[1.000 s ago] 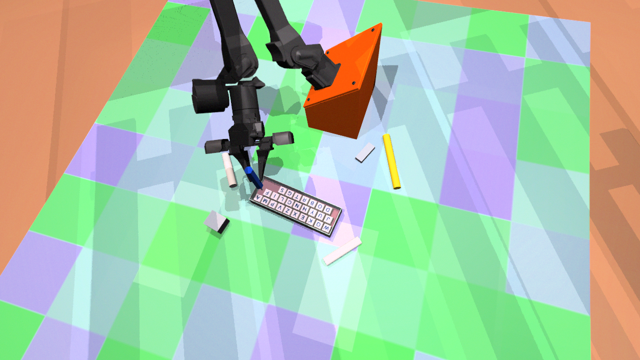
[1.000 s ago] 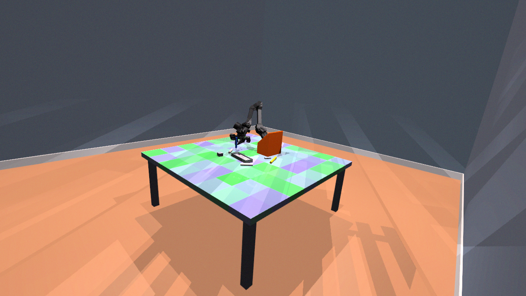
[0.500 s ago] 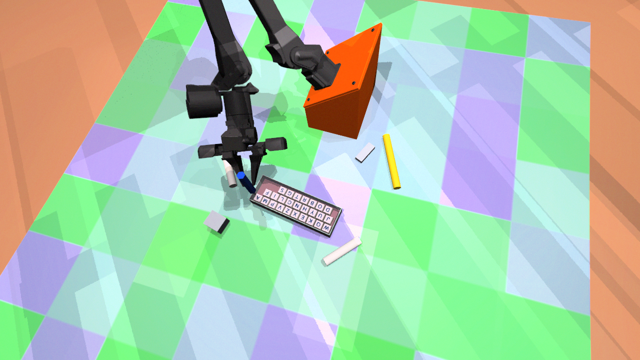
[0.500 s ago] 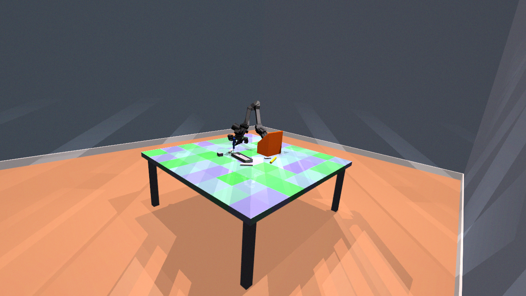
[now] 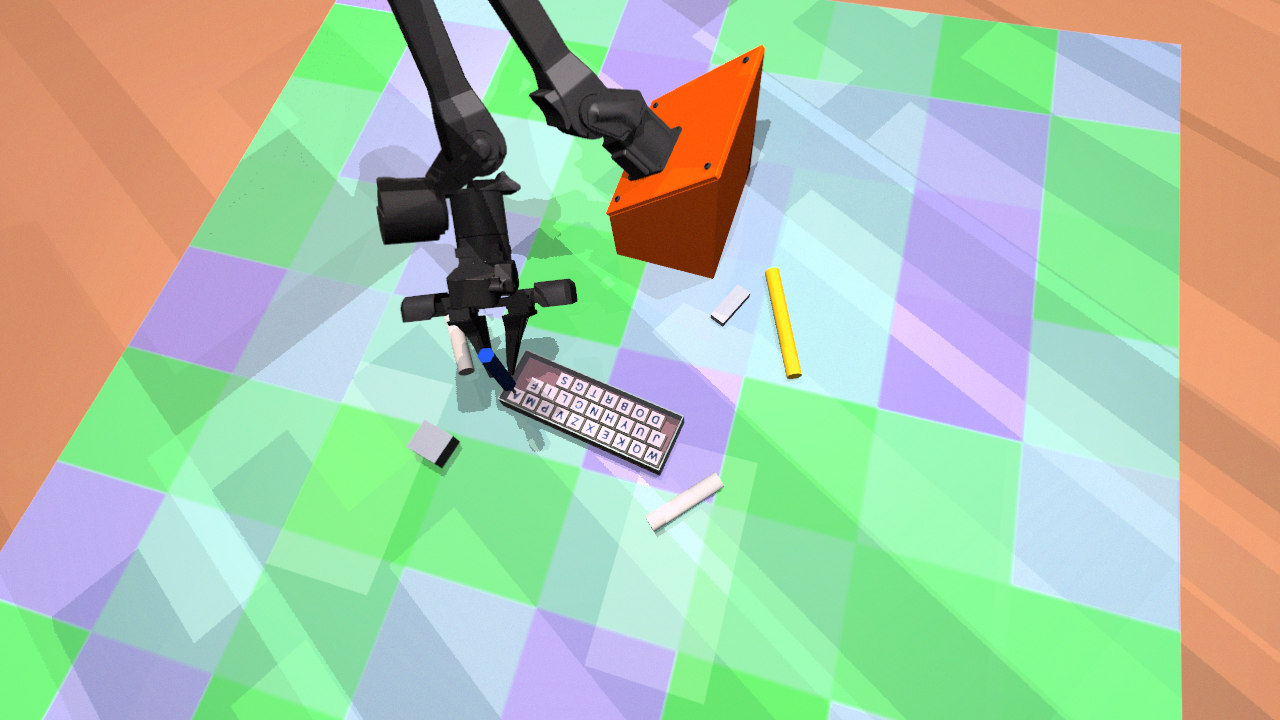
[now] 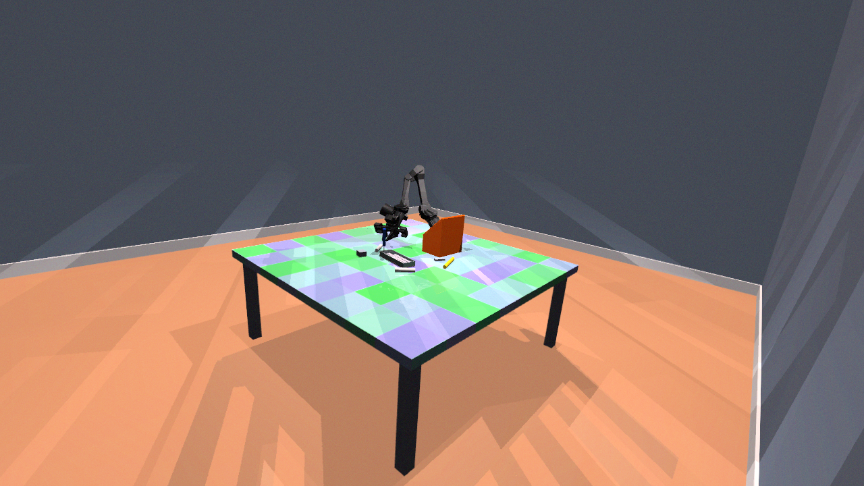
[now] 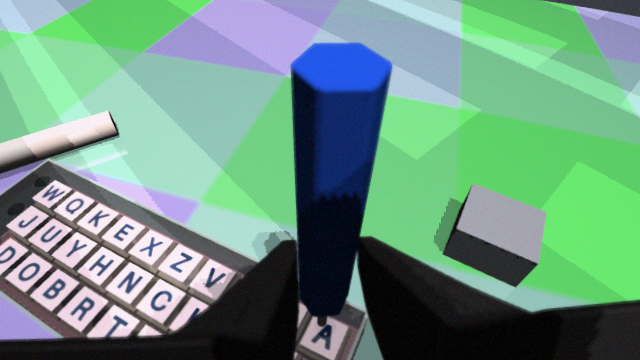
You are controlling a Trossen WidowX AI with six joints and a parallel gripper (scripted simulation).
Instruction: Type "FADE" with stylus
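Now: gripper tip 20 mm above the blue stylus. Round my gripper tip: grey cube 90 mm ahead, 70 mm to the right, 70 mm below; yellow rod 210 mm behind, 270 mm to the left, 80 mm below.
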